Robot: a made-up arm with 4 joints.
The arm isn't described. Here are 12 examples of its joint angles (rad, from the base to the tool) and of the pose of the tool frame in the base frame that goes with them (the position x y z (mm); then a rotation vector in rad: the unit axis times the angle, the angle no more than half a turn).
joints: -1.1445 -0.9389 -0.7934 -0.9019
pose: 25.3 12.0 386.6 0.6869 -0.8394 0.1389
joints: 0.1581 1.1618 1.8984 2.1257
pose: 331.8 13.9 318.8 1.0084 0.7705 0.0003
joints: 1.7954 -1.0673 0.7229 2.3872
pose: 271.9 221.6 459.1 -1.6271 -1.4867 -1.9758
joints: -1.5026 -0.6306 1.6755 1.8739
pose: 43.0 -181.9 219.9 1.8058 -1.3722 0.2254
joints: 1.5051 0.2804 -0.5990 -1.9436
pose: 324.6 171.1 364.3 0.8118 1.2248 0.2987
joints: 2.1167 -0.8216 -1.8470 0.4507
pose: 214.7 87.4 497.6 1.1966 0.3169 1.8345
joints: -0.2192 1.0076 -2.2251 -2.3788
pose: 258.6 160.2 365.6 0.9091 1.2750 1.0241
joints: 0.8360 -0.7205 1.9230 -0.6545
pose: -110.8 159.4 333.5 -0.7412 -0.0056 1.6976
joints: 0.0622 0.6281 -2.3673 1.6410
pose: 165.0 -163.0 376.1 1.8232 -0.5593 2.1041
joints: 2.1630 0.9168 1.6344 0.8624
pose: 330.2 -29.6 309.8 0.4720 0.8403 -0.9717
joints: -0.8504 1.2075 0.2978 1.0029
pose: 167.6 133.5 405.9 0.2655 0.0442 0.7664
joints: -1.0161 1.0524 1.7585 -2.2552
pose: 385.3 -18.3 227.3 0.4364 0.9170 -0.7721
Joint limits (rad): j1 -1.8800..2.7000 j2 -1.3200..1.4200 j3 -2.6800..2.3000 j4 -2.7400..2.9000
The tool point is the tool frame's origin. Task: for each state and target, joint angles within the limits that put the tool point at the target. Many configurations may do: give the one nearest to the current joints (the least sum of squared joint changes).
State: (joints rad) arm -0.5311 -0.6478 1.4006 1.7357
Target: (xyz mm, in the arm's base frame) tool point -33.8 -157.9 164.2
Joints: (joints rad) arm -1.1264 -1.2301 1.1820 2.2905
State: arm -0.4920 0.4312 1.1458 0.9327
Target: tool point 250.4 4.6 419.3
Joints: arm 0.0274 0.6105 1.1313 1.5578
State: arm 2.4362 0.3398 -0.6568 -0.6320
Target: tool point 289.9 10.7 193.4
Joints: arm 1.6927 -0.1042 -0.6047 -0.4565
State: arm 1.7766 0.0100 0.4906 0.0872
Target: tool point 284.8 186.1 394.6
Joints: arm 1.6738 0.4096 1.0414 -0.2808
